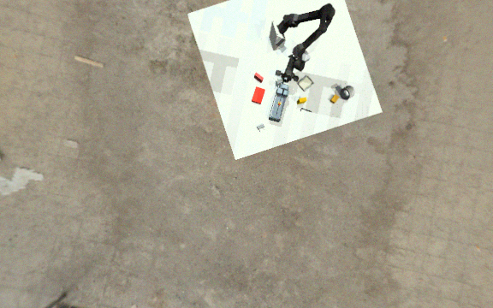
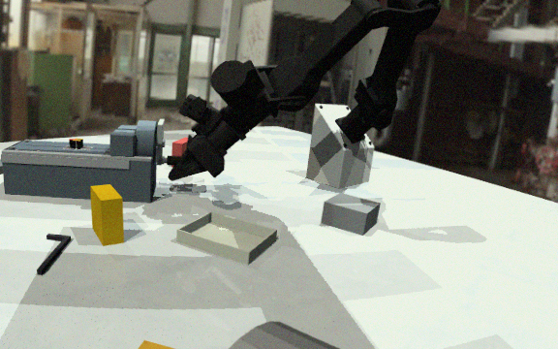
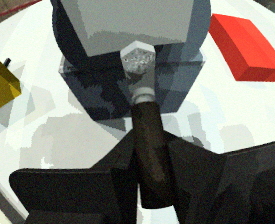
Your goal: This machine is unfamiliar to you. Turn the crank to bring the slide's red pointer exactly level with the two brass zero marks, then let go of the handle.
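Now: the dark crank handle 3 cm above my gripper tip, 1 cm to the left of it and 1 cm behind it. Round my gripper tip: red pointer: 13 cm ahead, 11 cm to the right, 5 cm above; then shallow grey tray: 19 cm to the left, 6 cm ahead, 2 cm below; then yellow block: 18 cm ahead, 9 cm to the left.
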